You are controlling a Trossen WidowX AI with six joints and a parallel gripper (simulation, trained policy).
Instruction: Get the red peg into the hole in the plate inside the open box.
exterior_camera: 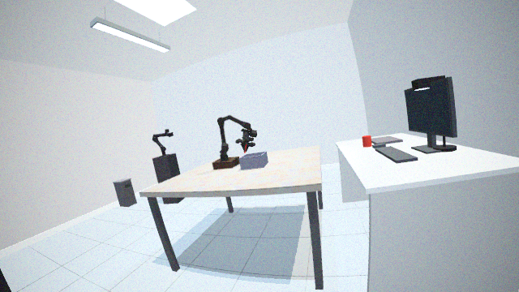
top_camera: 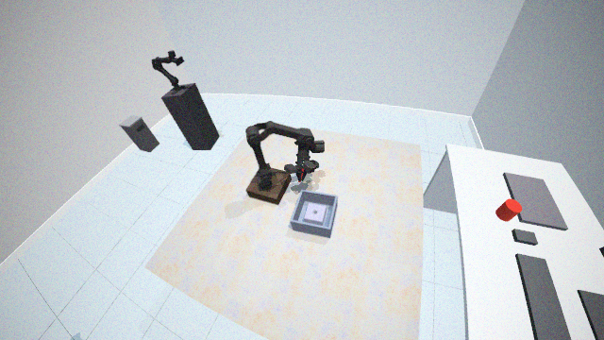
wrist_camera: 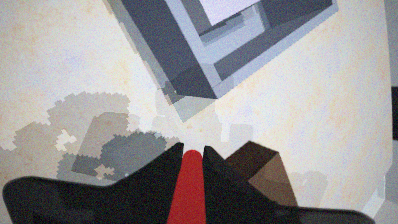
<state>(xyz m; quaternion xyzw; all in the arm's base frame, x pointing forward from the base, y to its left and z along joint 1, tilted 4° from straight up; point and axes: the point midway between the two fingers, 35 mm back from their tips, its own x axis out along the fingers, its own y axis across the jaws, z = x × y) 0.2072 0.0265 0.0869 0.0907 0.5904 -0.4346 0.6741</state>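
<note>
My gripper tip is 150 mm to the left of the grey box, 90 mm short of it and 90 mm above it. From my gripper tip the other things lie so: red peg (30 mm above, 20 mm to the left).
</note>
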